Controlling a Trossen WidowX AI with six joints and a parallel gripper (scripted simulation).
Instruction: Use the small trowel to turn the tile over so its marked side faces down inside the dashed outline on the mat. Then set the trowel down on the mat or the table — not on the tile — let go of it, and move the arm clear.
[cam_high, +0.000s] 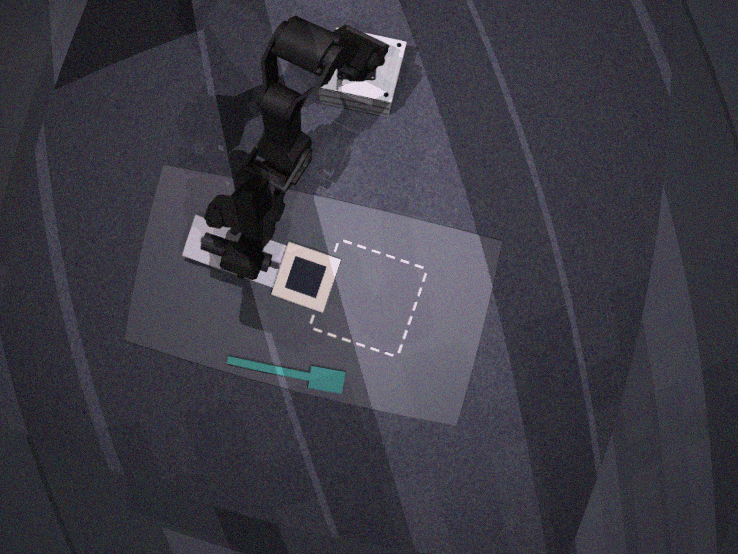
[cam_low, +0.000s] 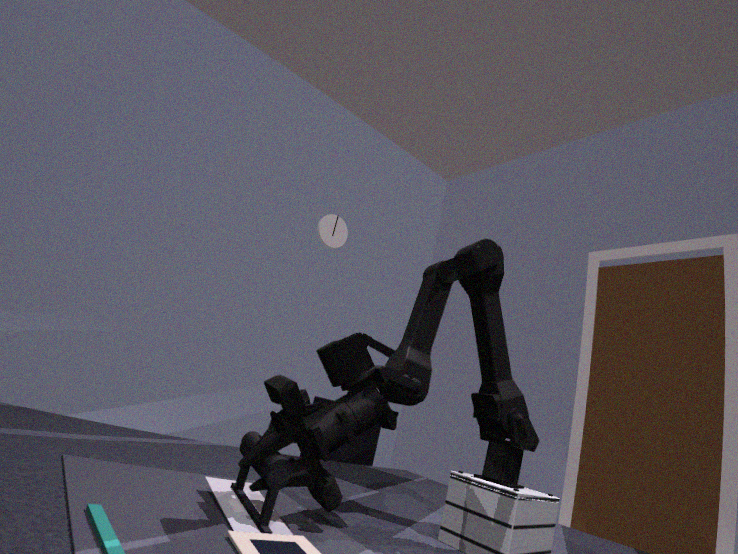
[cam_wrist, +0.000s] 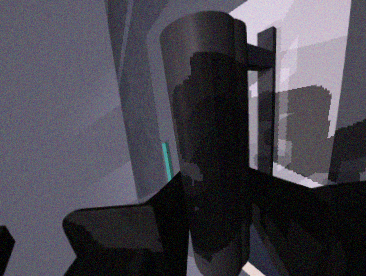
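Now: gripper tip 100 mm to the right of the tile, 50 mm above it and 10 mm short of it. The rest, counted from my gripper tip: mat: 100 mm to the left, 80 mm below, 40 mm ahead; then teal trowel: 180 mm ahead, 90 mm to the left, 50 mm below.
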